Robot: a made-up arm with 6 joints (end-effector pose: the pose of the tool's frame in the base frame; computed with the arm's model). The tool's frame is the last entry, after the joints.
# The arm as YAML. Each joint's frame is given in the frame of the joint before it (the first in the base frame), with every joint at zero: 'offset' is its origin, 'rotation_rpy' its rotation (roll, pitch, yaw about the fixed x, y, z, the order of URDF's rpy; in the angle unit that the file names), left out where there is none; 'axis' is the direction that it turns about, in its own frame. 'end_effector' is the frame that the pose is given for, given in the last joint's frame.
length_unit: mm
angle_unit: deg
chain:
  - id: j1
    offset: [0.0, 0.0, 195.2]
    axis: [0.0, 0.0, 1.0]
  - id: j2
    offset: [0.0, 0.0, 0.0]
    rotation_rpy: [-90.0, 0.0, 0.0]
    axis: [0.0, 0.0, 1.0]
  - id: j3
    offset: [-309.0, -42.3, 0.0]
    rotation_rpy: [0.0, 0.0, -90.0]
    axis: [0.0, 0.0, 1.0]
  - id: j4
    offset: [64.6, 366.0, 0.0]
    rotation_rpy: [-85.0, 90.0, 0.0]
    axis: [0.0, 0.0, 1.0]
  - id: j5
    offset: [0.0, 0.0, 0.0]
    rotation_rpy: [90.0, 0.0, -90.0]
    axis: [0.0, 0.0, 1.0]
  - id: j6
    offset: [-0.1, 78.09, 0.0]
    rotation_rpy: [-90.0, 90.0, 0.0]
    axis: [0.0, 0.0, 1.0]
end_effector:
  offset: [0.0, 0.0, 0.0]
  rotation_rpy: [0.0, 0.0, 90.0]
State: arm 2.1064 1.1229 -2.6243 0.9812 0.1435 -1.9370
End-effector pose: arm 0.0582 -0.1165 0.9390 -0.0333 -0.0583 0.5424 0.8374
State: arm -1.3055 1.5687 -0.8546 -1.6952 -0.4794 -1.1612
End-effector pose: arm 0.1430 -0.3902 0.2691 0.6915 -0.5524 0.4650 0.0197
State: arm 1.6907 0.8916 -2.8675 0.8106 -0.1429 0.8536
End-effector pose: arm 0.0567 -0.4042 0.8376 -0.0540 0.2901 -0.9486 0.1142
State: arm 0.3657 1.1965 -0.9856 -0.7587 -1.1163 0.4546
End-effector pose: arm 0.2986 0.1660 0.5311 -0.3531 0.2808 0.2991 0.8408
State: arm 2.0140 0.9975 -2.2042 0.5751 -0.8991 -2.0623
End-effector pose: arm 0.0721 -0.0744 0.9036 0.1912 0.2727 0.2139 0.9183
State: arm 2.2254 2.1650 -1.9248 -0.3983 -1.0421 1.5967
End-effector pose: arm -0.4027 0.4818 0.4586 0.2861 -0.2515 -0.8832 0.2735
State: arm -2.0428 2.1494 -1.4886 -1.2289 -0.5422 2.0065
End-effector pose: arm -0.2375 -0.5485 0.2321 0.7736 0.2475 -0.1403 0.5662
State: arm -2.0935 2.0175 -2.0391 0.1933 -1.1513 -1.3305
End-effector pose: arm -0.2916 -0.4786 0.6011 -0.1438 -0.1082 0.9771 0.1134
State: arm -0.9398 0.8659 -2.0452 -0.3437 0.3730 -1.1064
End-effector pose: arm -0.0317 0.0271 0.8822 -0.0214 0.3266 -0.8824 0.3380
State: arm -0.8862 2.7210 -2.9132 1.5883 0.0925 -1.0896
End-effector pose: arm 0.4616 -0.5539 0.4376 0.3549 0.4857 -0.1264 0.7888
